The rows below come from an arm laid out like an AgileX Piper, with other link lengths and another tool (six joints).
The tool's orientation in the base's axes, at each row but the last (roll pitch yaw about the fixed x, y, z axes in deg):
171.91 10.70 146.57
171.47 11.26 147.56
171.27 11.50 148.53
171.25 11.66 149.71
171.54 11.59 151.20
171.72 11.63 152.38
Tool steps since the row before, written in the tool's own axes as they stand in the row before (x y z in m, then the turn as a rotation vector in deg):
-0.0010 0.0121 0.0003 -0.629 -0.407 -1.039
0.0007 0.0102 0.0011 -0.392 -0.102 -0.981
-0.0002 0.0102 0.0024 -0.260 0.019 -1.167
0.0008 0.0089 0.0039 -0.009 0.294 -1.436
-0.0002 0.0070 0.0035 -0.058 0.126 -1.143
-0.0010 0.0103 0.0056 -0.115 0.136 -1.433
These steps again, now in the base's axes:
0.0072 0.0096 0.0016 0.063 -0.699 1.071
0.0048 0.0091 0.0003 0.035 -0.314 1.013
0.0058 0.0087 -0.0008 -0.062 -0.148 1.185
0.0045 0.0082 -0.0026 -0.211 0.207 1.436
0.0042 0.0062 -0.0023 -0.173 0.046 1.137
0.0067 0.0089 -0.0038 -0.190 0.019 1.431

